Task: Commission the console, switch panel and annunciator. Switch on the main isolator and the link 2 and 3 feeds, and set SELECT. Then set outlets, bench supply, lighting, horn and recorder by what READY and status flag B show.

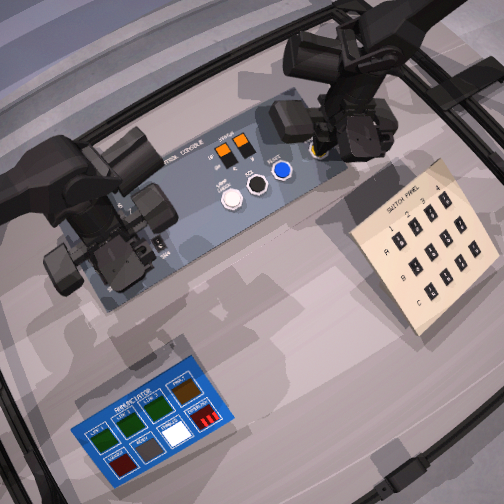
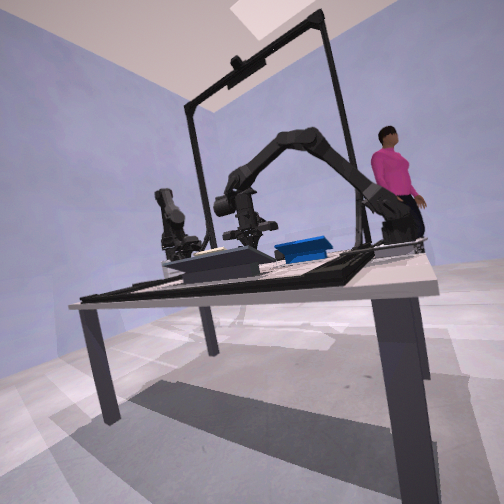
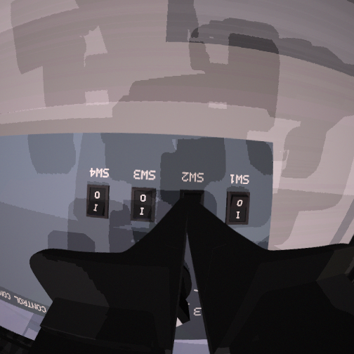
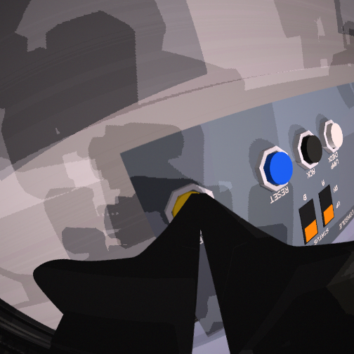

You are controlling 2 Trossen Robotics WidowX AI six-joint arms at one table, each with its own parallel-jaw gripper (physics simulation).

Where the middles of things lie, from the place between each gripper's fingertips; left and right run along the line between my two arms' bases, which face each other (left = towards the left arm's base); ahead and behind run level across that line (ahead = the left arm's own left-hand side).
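Blue RESET button [image 4: 277,167]: my left hand is 26 cm to the left of it and 4 cm short of it.
Relative to my right hand, the button is 1 cm above, 1 cm behind and 6 cm to the left.
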